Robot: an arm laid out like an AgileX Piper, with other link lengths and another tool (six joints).
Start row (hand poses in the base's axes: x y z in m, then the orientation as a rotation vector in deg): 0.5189, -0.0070, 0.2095, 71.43, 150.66, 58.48
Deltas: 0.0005, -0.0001, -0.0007, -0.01, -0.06, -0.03; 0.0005, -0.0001, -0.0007, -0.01, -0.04, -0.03; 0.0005, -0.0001, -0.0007, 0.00, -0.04, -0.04; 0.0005, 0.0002, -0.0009, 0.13, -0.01, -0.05; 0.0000, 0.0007, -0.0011, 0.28, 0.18, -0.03; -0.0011, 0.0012, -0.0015, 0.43, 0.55, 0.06; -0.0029, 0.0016, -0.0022, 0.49, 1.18, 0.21; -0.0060, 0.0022, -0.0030, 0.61, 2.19, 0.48; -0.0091, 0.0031, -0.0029, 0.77, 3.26, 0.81; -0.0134, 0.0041, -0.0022, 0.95, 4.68, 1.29; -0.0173, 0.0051, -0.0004, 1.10, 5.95, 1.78; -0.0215, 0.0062, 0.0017, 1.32, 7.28, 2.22; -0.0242, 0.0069, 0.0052, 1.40, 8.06, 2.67; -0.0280, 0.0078, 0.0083, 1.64, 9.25, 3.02; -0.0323, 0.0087, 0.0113, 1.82, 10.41, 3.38; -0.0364, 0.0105, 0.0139, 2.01, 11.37, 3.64
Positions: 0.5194, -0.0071, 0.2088, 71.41, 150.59, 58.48; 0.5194, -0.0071, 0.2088, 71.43, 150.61, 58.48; 0.5194, -0.0071, 0.2088, 71.44, 150.59, 58.49; 0.5194, -0.0068, 0.2086, 71.51, 150.58, 58.66; 0.5189, -0.0063, 0.2084, 71.67, 150.72, 58.82; 0.5178, -0.0058, 0.2080, 71.91, 151.04, 58.92; 0.5160, -0.0054, 0.2073, 72.27, 151.63, 58.80; 0.5129, -0.0048, 0.2065, 72.83, 152.60, 58.65; 0.5098, -0.0039, 0.2066, -73.33, -153.56, -58.50; 0.5055, -0.0029, 0.2073, -72.81, -152.55, -57.38; 0.5016, -0.0019, 0.2091, -72.26, -151.66, -56.36; 0.4974, -0.0008, 0.2112, -71.79, -150.65, -55.39; 0.4947, -0.0001, 0.2147, -71.24, -150.16, -54.75; 0.4909, 0.0008, 0.2178, -70.87, -149.20, -53.94; 0.4866, 0.0017, 0.2208, -70.48, -148.31, -53.09; 0.4825, 0.0035, 0.2234, -70.21, -147.53, -52.44
